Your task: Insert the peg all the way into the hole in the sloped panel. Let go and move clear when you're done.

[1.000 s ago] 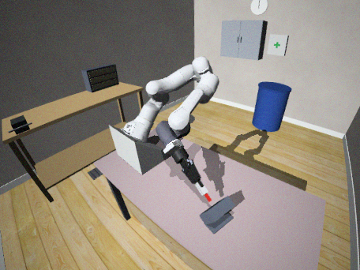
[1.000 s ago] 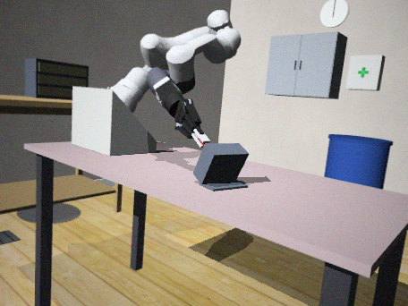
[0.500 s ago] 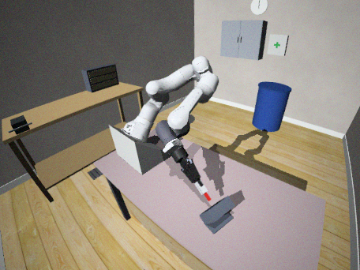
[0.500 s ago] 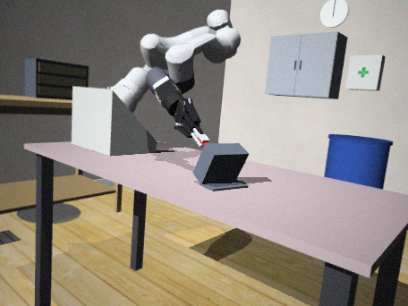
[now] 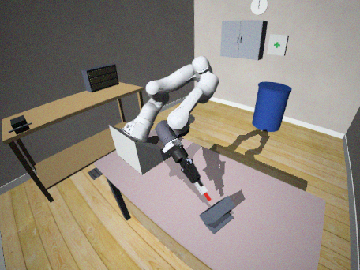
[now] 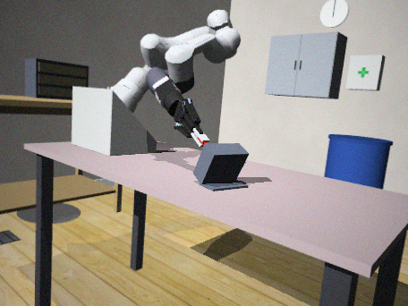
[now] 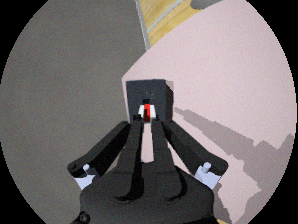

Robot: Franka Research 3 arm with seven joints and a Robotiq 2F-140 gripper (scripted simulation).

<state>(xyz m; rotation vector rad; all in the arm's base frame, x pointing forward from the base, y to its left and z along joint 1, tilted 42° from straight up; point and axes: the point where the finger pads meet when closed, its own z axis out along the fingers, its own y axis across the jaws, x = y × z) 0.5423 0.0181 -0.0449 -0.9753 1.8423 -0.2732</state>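
The red peg is 3 cm ahead of my hand and 2 cm below it.
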